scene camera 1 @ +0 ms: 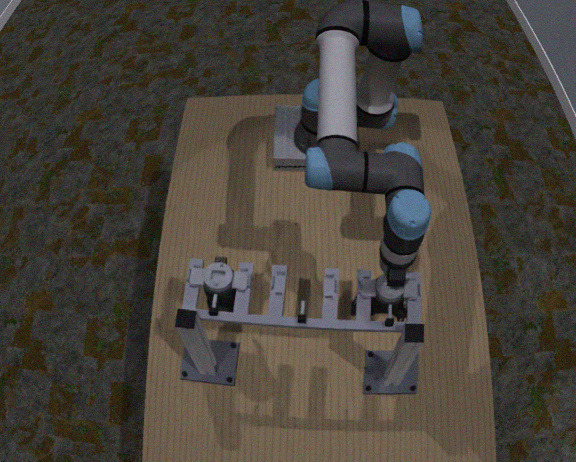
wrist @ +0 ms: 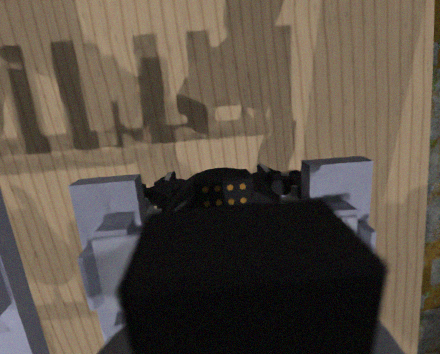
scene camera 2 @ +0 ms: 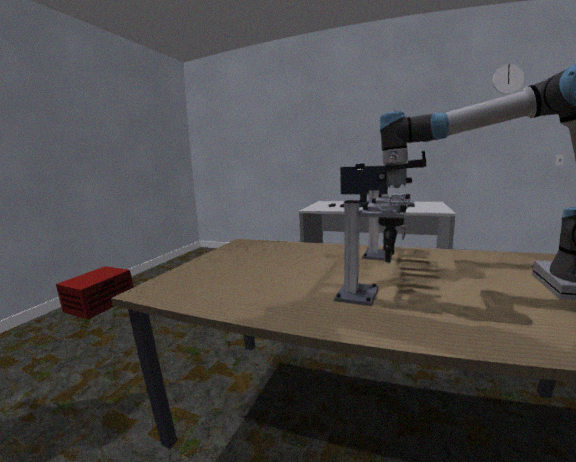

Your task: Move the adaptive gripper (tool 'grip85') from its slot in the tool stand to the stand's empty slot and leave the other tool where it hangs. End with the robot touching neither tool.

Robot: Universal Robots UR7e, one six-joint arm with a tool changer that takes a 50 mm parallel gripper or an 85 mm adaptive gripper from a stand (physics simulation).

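Places are measured from the arm's base along level axes (x ahead, y left, z up), in centimetres.
Pixels of known places: arm's base at its link origin: (scene camera 2: 575, 274).
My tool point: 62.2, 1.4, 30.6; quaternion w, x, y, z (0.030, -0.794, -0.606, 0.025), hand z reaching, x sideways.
Note:
For each thing: its top centre in the pictures, then the offset to it from my tool point, as dx, dy, dz. "pt": a spot on its surface instead. Level surfaces: height alone.
- tool stand's at its top centre: (scene camera 1: 302, 301) (scene camera 2: 380, 194) +2.3, -19.1, -4.8
- tool at its top centre: (scene camera 1: 218, 273) -8.0, -34.9, -6.4
- left prong at a spot on its surface: (scene camera 1: 276, 302) pt -0.2, -24.0, -8.2
- right prong at a spot on its surface: (scene camera 1: 330, 302) pt +2.0, -13.2, -8.2
- left foot plate at a spot on its surface: (scene camera 1: 225, 362) pt +1.3, -38.2, -35.2
- right foot plate at a spot on its surface: (scene camera 1: 376, 372) pt +11.3, -1.8, -35.2
- wooden table at its surface level: dz -36.4
The adaptive gripper (scene camera 2: 388, 257) (wrist: 224, 177) hangs in the tool stand's (scene camera 1: 270, 321) (scene camera 2: 351, 245) right-hand slot in scene camera 1. Its grey coupling disc (scene camera 1: 388, 292) sits between two prongs. The arm's bare tool changer (scene camera 2: 396, 178) is just above it, with a small gap showing in scene camera 2. The adaptive gripper's finger opening is not clear. The other tool (scene camera 1: 218, 278) hangs in the left slot. The middle slot is empty, between a left prong (scene camera 1: 276, 302) and a right prong (scene camera 1: 330, 302). A black block (wrist: 252, 275) hides much of the wrist view.
The stand's posts rise from a left foot plate (scene camera 1: 225, 362) and a right foot plate (scene camera 1: 376, 372) on the wooden table (scene camera 1: 310, 440) (scene camera 2: 225, 295). The robot base (scene camera 1: 287, 135) (scene camera 2: 555, 280) is at the table's far side. A white desk (scene camera 2: 430, 207) stands behind, and a red crate (scene camera 2: 95, 280) is on the floor.

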